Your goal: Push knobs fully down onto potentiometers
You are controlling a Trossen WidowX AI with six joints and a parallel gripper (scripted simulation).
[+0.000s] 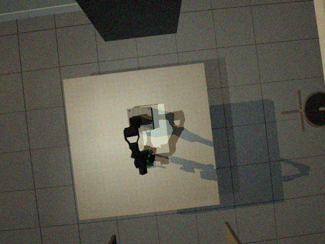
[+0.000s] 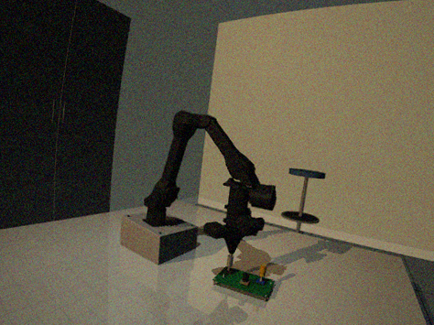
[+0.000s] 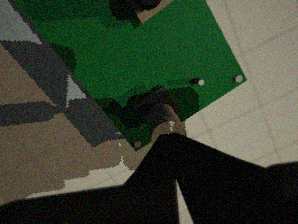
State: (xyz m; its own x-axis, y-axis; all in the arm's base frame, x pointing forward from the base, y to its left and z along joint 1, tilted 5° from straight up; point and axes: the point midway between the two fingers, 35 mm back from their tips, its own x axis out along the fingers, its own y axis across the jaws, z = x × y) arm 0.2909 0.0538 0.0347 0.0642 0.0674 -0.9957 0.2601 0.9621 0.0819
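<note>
The pale knob lies 3 cm below my gripper tip. Round my gripper tip: yellow knob: 10 cm ahead, 2 cm to the left, 2 cm below.
</note>
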